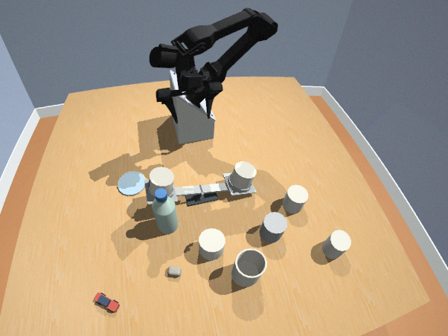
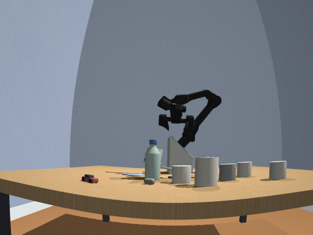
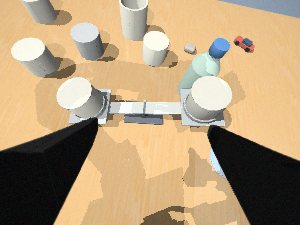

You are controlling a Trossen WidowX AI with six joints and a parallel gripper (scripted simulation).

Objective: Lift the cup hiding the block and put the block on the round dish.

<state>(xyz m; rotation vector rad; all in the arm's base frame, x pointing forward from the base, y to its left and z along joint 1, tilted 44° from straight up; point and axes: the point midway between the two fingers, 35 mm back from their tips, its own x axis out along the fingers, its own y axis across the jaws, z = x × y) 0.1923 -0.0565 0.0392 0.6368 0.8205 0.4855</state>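
My gripper tip is 190 mm above the teal block, 150 mm to the right of it and 70 mm short of it. Round my gripper tip: round light-blue dish (230 mm below, 220 mm to the right, 20 mm ahead); then green bottle (190 mm ahead, 120 mm below, 100 mm to the right); then balance (200 mm below, 100 mm ahead, 20 mm to the left).
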